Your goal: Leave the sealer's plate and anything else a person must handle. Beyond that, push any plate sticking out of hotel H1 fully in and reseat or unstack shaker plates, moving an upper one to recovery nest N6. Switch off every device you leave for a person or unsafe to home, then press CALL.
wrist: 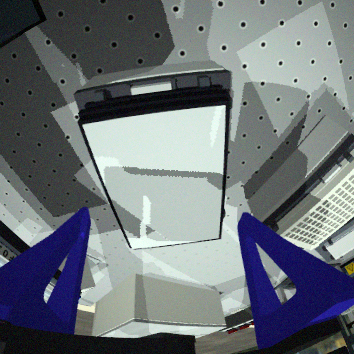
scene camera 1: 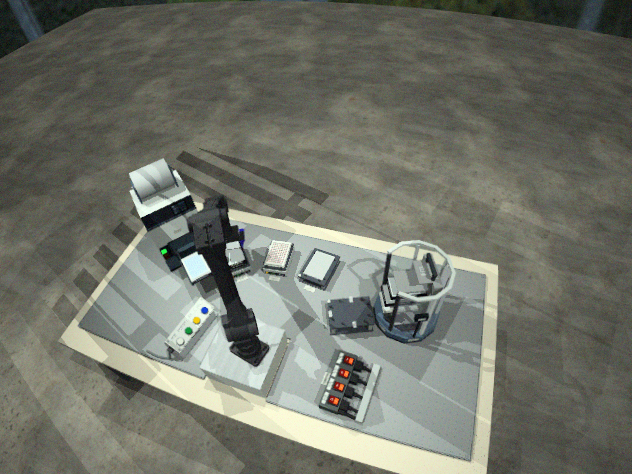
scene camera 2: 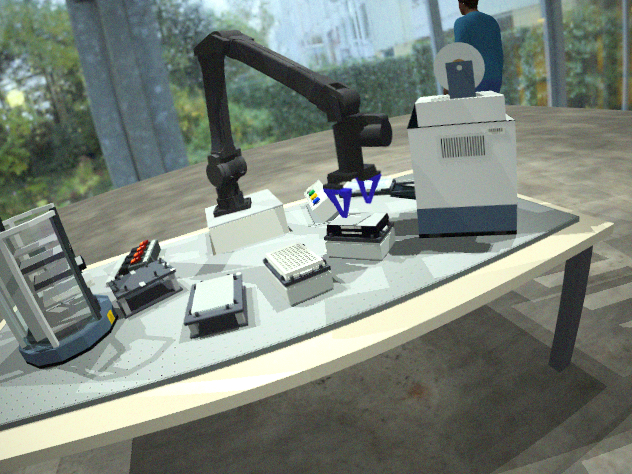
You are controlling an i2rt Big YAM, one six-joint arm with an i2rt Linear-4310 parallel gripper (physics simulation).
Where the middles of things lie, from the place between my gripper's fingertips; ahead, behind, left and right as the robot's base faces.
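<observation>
My gripper is 60 mm above the flat plate (scene camera 2: pixel 212 295), 350 mm to the left of it and 140 mm short of it. The plate hotel (scene camera 2: pixel 57 318) is 60 mm above my hand, 740 mm to the right of it and 120 mm ahead of it. Going by their middles, the flat plate is the nearest to my gripper of the things named here.
</observation>
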